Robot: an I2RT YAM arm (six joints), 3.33 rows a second.
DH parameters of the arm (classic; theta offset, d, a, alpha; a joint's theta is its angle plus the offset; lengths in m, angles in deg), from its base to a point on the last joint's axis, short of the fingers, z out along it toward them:
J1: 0 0.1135 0.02 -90
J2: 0 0 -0.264 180
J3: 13.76 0 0.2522 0
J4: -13.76 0 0.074 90
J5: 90 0 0 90
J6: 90 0.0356 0 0
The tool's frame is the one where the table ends.
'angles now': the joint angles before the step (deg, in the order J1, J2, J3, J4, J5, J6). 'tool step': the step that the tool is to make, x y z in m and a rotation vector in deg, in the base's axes. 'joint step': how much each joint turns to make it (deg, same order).
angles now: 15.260 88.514 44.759 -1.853 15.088 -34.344
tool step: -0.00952 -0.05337 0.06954 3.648 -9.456 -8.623
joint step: -10.026 -12.191 3.339 -5.720 -2.284 0.563
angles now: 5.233 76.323 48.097 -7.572 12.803 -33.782
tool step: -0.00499 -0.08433 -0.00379 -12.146 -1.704 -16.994
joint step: -15.803 0.296 -2.741 8.109 7.652 -9.757
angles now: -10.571 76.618 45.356 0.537 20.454 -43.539
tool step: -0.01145 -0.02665 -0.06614 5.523 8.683 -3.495
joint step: -6.127 7.111 -6.860 3.840 -4.059 1.224
